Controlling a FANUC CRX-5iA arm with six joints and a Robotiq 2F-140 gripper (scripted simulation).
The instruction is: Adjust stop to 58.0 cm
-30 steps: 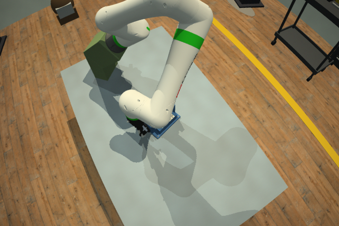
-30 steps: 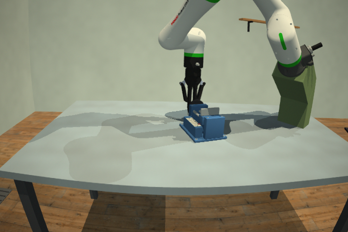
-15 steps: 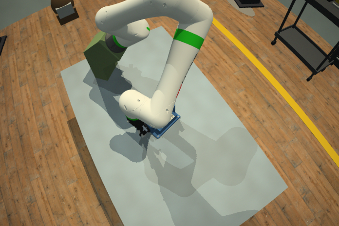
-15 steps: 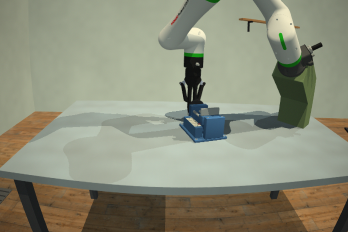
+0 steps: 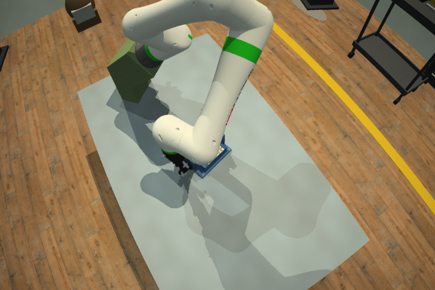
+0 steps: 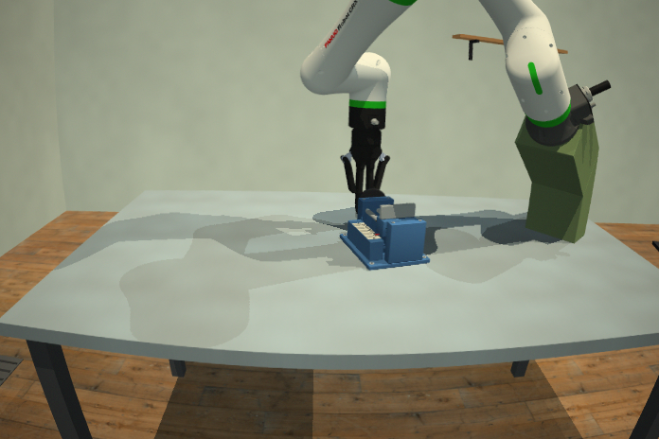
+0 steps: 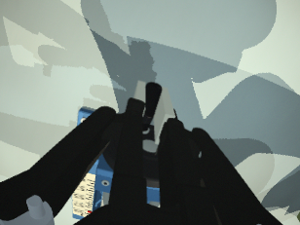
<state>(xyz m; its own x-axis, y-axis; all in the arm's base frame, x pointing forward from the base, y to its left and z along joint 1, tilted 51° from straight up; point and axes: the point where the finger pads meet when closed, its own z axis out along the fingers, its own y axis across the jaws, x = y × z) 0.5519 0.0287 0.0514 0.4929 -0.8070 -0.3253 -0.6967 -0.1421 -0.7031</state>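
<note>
Now: hand 10 mm past the black handwheel, 10 mm to the right of it and 10 mm above it. From my hand the other things lie so: stop block: 100 mm behind, 150 mm to the left, 30 mm above.
</note>
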